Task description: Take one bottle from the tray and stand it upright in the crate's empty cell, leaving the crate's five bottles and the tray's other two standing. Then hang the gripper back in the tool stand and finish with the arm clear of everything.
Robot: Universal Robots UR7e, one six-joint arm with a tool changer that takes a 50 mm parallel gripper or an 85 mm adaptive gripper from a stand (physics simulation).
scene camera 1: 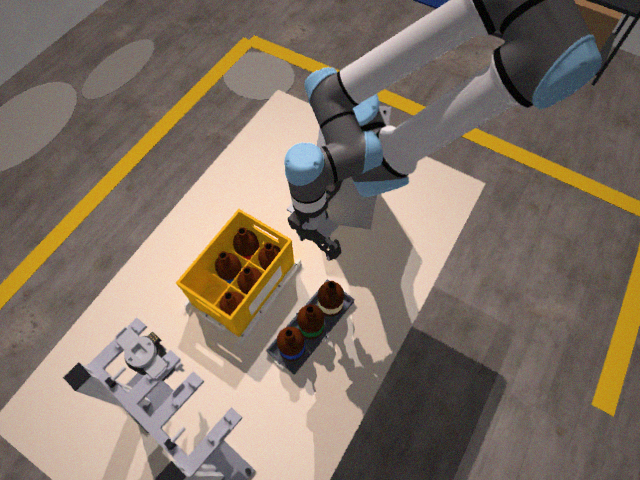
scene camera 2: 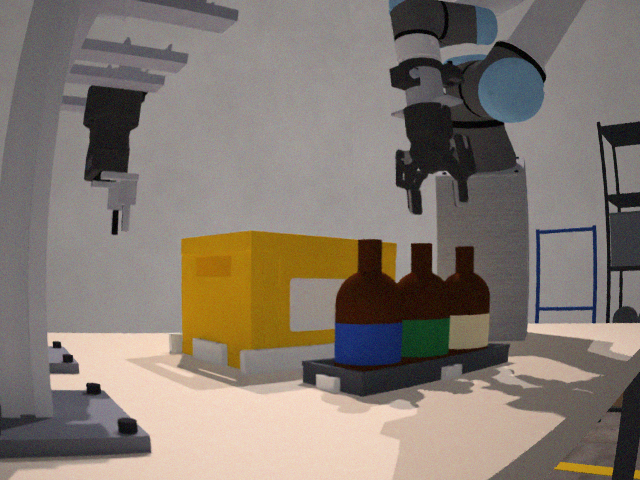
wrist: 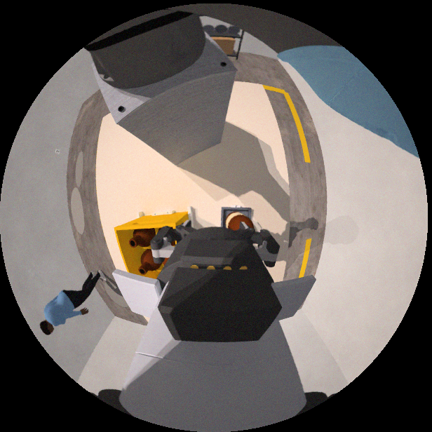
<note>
In view: a cream-label bottle [scene camera 2: 470, 299], a blue-banded bottle [scene camera 2: 369, 306], a green-label bottle [scene camera 2: 426, 298], a parallel gripper [scene camera 2: 111, 113] and a tool stand [scene camera 2: 48, 423].
The green-label bottle is seen too in scene camera 1 [scene camera 1: 310, 317]. The parallel gripper shows as well in scene camera 1 [scene camera 1: 143, 354].
</note>
